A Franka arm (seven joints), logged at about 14 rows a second.
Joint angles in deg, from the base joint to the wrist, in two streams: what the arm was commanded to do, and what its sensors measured. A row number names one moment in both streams.
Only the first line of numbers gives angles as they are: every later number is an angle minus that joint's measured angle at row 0.
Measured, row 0: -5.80 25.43 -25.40 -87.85 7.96 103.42 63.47
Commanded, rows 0 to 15: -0.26 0.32 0.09 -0.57 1.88 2.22 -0.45; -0.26 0.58 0.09 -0.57 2.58 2.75 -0.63; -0.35 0.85 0.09 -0.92 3.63 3.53 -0.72; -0.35 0.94 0.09 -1.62 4.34 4.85 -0.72; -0.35 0.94 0.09 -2.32 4.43 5.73 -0.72; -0.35 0.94 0.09 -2.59 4.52 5.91 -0.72; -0.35 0.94 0.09 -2.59 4.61 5.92 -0.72; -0.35 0.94 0.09 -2.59 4.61 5.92 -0.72; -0.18 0.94 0.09 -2.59 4.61 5.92 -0.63; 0.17 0.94 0.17 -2.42 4.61 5.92 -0.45; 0.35 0.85 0.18 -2.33 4.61 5.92 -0.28; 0.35 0.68 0.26 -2.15 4.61 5.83 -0.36; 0.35 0.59 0.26 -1.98 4.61 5.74 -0.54; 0.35 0.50 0.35 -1.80 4.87 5.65 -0.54; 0.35 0.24 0.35 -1.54 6.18 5.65 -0.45; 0.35 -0.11 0.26 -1.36 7.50 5.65 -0.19
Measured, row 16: 0.32 0.92 0.29 -1.58 4.41 5.51 -0.04
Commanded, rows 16 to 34: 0.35 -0.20 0.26 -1.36 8.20 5.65 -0.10; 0.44 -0.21 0.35 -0.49 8.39 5.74 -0.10; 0.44 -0.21 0.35 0.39 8.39 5.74 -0.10; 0.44 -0.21 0.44 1.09 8.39 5.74 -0.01; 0.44 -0.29 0.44 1.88 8.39 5.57 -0.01; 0.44 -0.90 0.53 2.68 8.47 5.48 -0.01; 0.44 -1.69 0.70 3.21 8.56 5.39 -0.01; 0.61 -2.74 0.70 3.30 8.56 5.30 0.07; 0.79 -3.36 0.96 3.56 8.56 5.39 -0.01; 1.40 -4.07 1.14 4.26 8.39 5.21 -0.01; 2.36 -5.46 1.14 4.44 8.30 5.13 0.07; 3.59 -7.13 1.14 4.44 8.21 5.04 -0.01; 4.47 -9.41 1.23 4.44 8.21 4.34 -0.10; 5.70 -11.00 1.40 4.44 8.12 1.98 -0.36; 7.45 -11.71 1.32 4.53 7.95 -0.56 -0.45; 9.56 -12.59 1.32 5.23 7.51 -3.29 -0.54; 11.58 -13.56 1.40 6.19 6.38 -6.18 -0.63; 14.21 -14.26 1.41 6.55 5.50 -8.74 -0.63; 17.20 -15.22 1.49 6.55 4.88 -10.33 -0.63
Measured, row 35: 12.73 -13.66 1.68 5.93 6.54 -6.91 -0.29
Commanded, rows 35 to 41: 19.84 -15.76 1.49 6.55 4.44 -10.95 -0.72; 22.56 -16.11 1.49 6.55 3.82 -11.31 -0.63; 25.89 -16.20 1.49 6.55 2.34 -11.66 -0.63; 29.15 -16.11 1.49 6.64 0.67 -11.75 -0.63; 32.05 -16.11 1.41 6.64 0.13 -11.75 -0.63; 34.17 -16.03 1.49 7.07 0.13 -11.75 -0.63; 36.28 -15.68 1.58 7.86 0.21 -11.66 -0.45
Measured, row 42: 33.07 -15.75 2.11 6.16 1.39 -10.61 -0.19
